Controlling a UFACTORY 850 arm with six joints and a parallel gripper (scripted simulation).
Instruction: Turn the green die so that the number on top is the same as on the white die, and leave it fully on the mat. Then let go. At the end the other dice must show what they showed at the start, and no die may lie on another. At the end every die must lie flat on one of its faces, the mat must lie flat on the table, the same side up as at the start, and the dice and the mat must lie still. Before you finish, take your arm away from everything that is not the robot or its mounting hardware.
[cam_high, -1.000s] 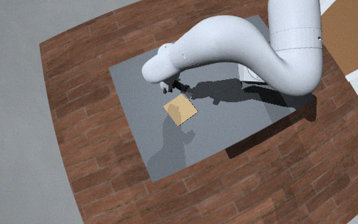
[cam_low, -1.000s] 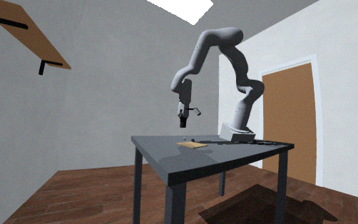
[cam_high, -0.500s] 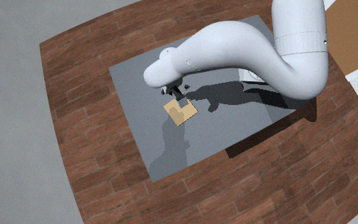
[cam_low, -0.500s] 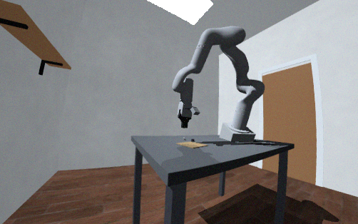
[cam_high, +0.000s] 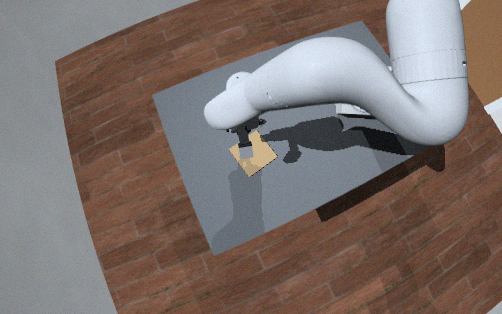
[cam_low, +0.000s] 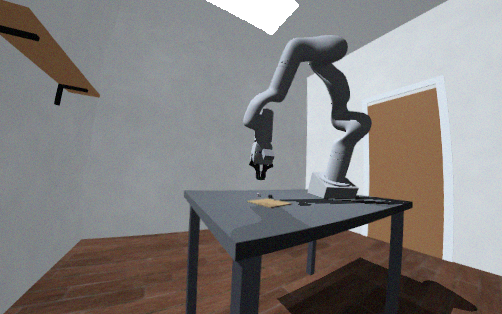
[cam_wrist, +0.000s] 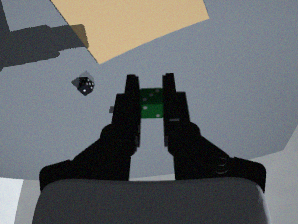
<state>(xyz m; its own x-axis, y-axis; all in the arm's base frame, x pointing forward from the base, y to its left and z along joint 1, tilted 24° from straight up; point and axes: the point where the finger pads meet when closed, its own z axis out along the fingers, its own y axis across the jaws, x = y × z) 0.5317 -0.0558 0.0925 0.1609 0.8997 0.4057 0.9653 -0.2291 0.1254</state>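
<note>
My gripper is now 120 mm above the mat, 60 mm to the right of it and 20 mm past it. Also, from my hand: green die: 10 mm to the right, 10 mm below; then black die: 110 mm below, 100 mm behind, 50 mm to the right; then white die: 120 mm to the right, 110 mm below, 70 mm behind.
</note>
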